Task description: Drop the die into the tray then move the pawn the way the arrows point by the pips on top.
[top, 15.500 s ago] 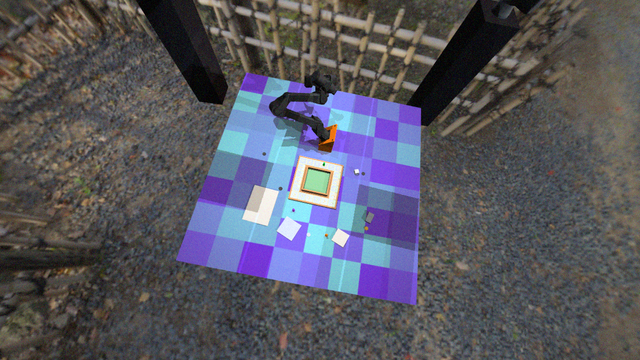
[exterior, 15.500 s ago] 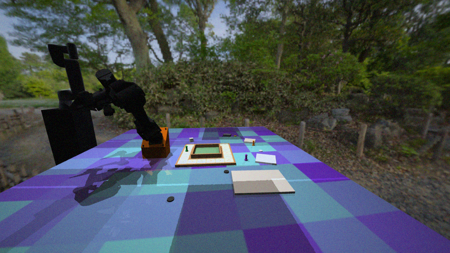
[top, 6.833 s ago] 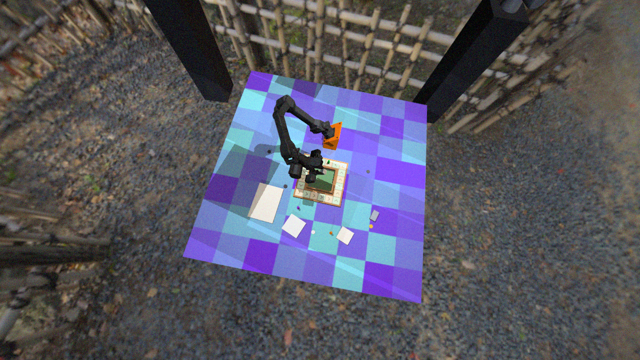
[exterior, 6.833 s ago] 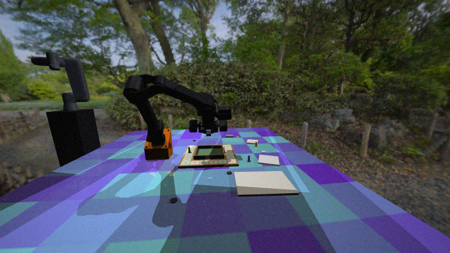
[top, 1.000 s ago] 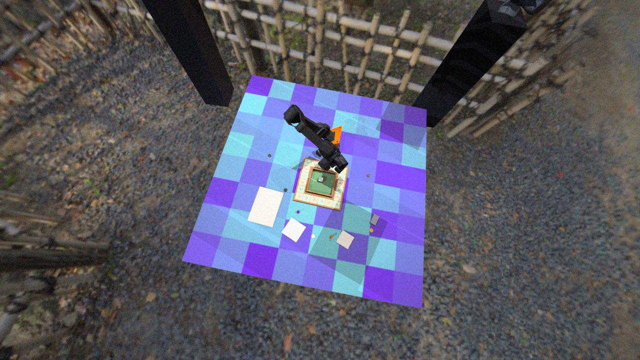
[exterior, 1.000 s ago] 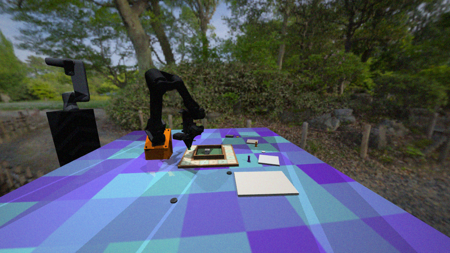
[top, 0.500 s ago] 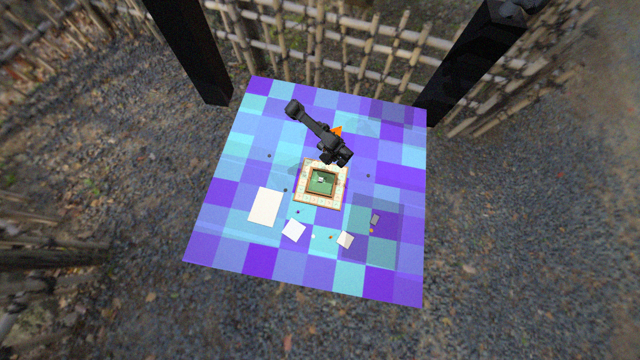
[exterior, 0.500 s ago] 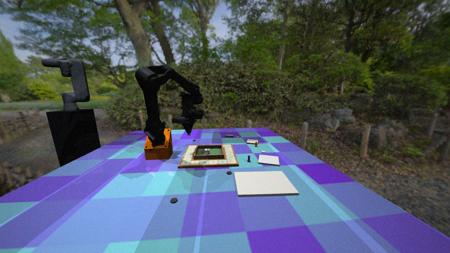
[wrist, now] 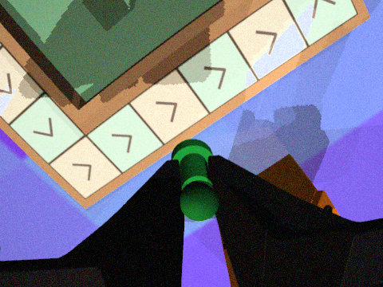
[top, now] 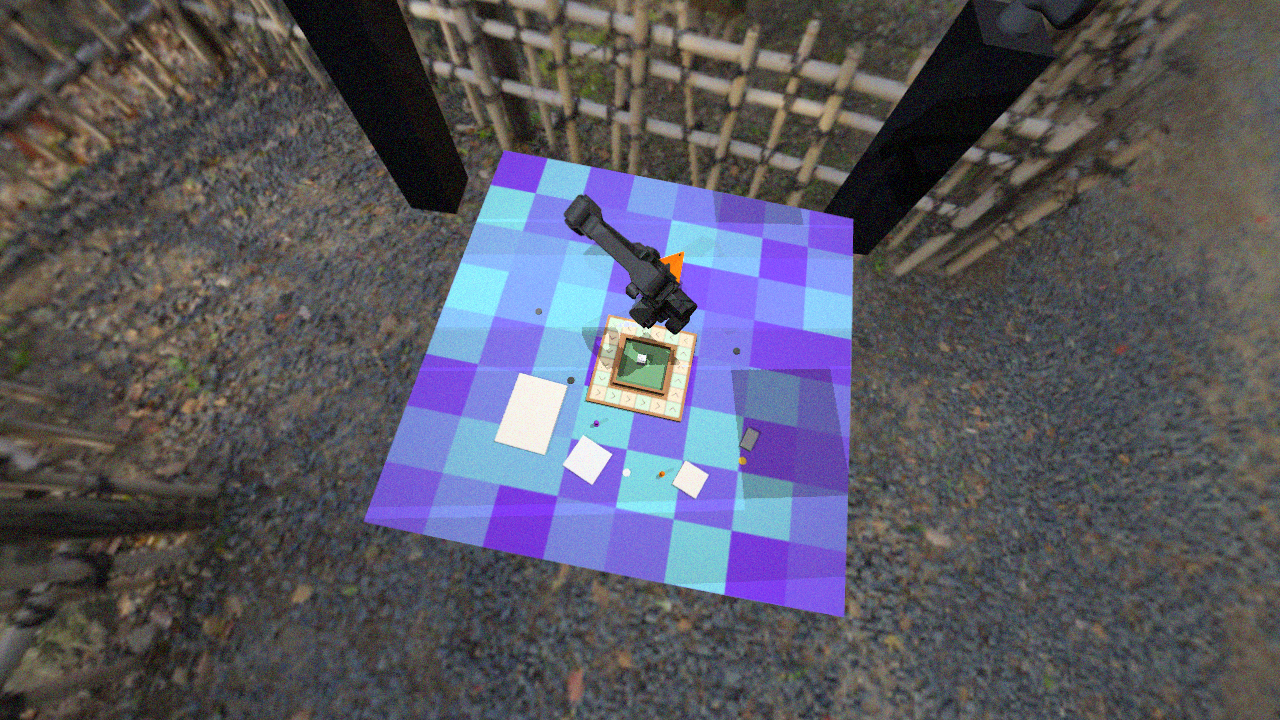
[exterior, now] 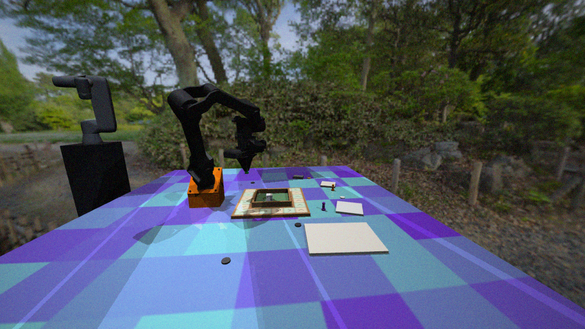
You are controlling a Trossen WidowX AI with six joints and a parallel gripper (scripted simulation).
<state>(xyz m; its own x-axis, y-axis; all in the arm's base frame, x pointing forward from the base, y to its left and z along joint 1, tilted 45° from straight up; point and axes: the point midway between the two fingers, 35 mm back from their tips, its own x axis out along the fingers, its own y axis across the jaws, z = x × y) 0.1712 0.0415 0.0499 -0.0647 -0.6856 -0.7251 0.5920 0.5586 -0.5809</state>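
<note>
Right now my gripper tip is 9 cm short of the white die, 2 cm to the left of it and 11 cm above it. The rest, counted from my gripper tip: purple pawn: 30 cm ahead, 13 cm to the right, 12 cm below; green pawn: 1 cm above; green dice tray: 10 cm ahead, 1 cm to the right, 13 cm below.
</note>
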